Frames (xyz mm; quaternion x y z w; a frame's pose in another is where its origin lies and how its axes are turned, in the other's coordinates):
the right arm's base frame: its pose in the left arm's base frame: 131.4 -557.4 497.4 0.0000 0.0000 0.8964 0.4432
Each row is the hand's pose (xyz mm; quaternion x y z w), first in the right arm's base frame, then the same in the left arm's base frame.
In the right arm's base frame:
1: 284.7 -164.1 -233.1 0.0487 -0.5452 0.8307 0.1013
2: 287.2 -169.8 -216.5 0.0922 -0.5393 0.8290 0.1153
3: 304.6 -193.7 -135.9 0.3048 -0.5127 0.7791 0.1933
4: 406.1 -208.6 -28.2 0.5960 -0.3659 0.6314 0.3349
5: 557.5 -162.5 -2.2 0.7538 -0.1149 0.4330 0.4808
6: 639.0 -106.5 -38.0 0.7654 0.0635 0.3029 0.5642
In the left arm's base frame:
1: 88.9 -231.5 264.3 -0.5103 0.1980 -0.4590 0.6998
2: 92.0 -226.1 280.9 -0.5243 0.1564 -0.4708 0.6921
3: 100.4 -197.8 361.5 -0.5946 -0.0460 -0.5185 0.6127
4: 50.6 -108.1 469.2 -0.5922 -0.3721 -0.5801 0.4176
5: -78.0 -15.8 495.2 -0.4371 -0.6248 -0.6229 0.1750
6: -171.9 15.0 459.4 -0.2823 -0.7143 -0.6400 0.0215

